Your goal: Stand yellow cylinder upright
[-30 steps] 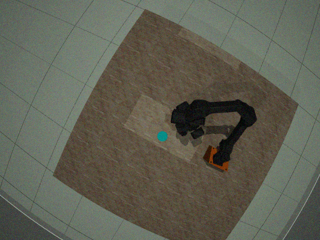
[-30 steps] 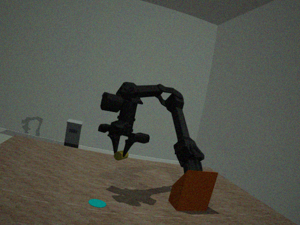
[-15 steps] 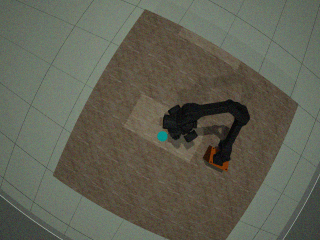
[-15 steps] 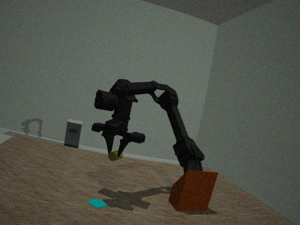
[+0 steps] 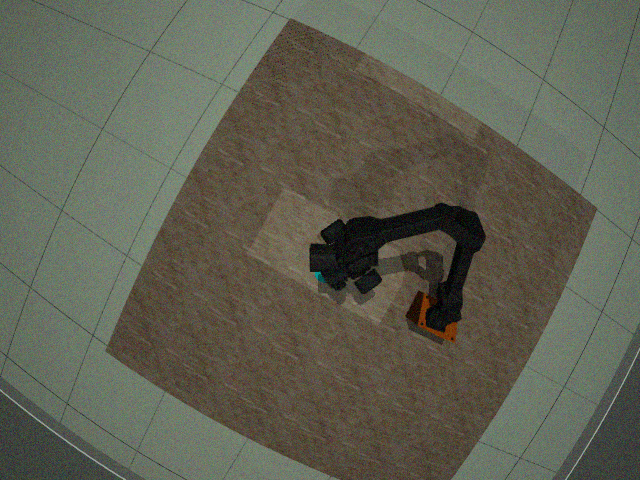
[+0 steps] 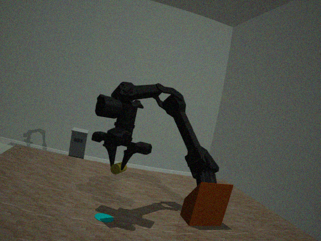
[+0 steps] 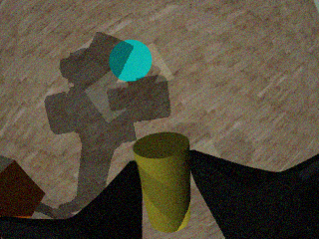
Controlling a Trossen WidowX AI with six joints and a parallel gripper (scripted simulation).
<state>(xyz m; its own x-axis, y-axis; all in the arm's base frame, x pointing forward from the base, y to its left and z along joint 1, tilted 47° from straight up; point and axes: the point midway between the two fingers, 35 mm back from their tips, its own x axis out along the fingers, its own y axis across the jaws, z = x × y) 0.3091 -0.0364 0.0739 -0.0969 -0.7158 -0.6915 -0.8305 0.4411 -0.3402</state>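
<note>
The cyan circle lies 150 mm below my gripper tip, 70 mm to the left of it and 30 mm ahead of it. Also, from my gripper tip: yellow cylinder: 20 mm to the right, 10 mm behind.
</note>
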